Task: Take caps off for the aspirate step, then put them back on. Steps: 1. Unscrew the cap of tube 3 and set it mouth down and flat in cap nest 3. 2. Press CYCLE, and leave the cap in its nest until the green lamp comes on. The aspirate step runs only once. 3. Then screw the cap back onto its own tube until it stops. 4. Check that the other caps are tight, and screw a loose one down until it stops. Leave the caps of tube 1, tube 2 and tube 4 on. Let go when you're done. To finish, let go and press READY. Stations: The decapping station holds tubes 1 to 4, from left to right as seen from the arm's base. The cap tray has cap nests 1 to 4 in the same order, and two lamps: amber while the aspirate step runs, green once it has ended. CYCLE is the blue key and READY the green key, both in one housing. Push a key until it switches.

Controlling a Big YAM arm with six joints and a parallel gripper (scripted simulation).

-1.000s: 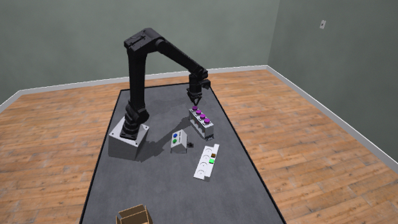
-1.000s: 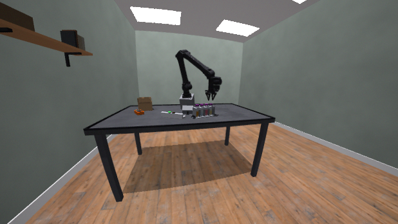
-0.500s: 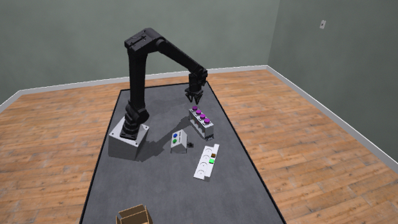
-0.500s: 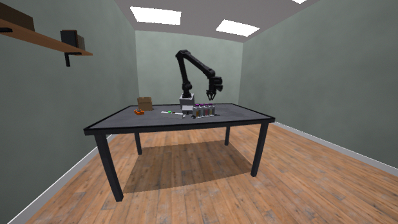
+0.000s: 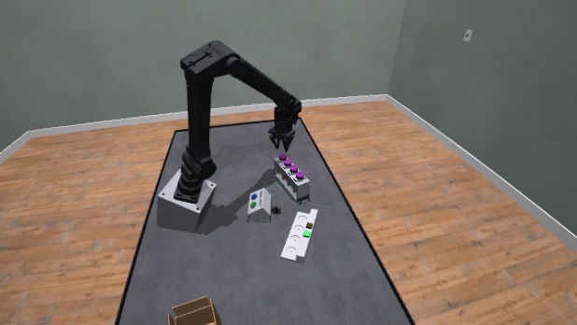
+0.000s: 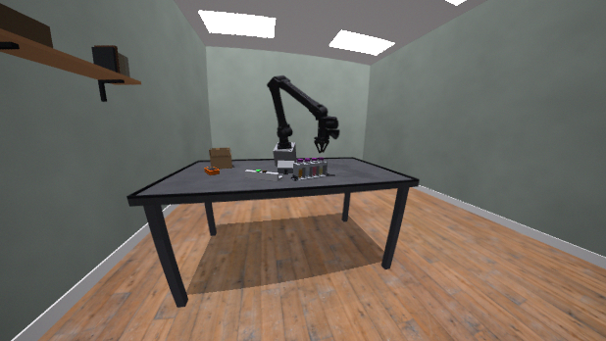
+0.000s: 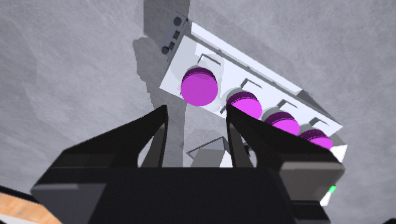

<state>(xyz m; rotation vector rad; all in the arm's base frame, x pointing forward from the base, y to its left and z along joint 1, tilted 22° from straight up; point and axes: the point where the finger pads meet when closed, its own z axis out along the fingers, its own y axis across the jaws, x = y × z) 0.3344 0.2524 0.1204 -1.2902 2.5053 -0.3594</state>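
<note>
Now: hand 4 cm short of the cap, 10 cm to the left of it and 5 cm above it. Also, from my hand: blue key 13 cm behind, 20 cm to the right, 10 cm below; then key housing 11 cm behind, 22 cm to the right, 11 cm below; then green key 13 cm behind, 25 cm to the right, 10 cm below.
</note>
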